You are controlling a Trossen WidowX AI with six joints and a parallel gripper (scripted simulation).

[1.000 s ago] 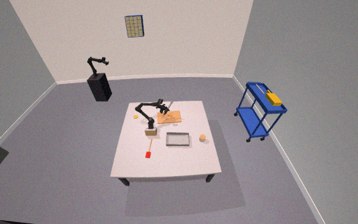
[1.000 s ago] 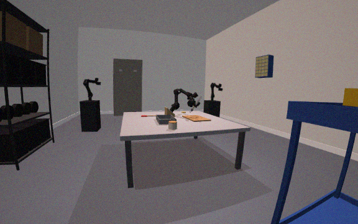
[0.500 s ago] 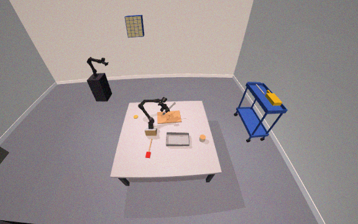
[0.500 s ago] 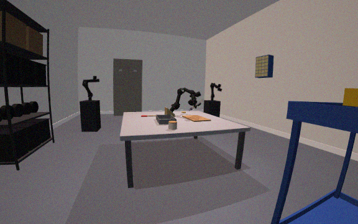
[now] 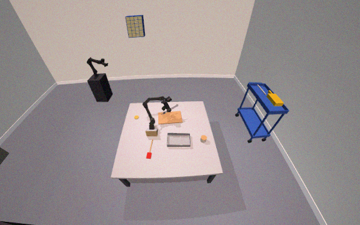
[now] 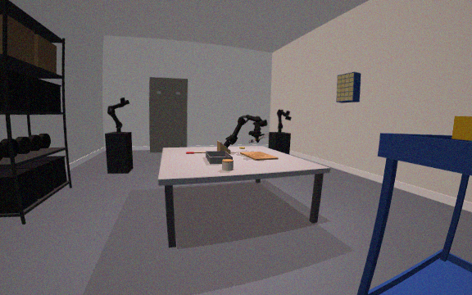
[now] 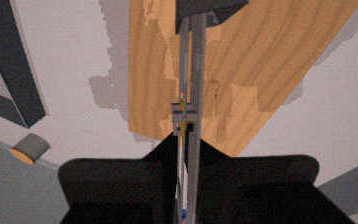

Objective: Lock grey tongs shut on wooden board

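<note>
The board lies 13 cm below my gripper tip, 2 cm to the left of it and 1 cm behind it. The rest, counted from my gripper tip: grey roasting tin: 41 cm to the right, 13 cm ahead, 11 cm below; yellow object: 54 cm behind, 13 cm below.
</note>
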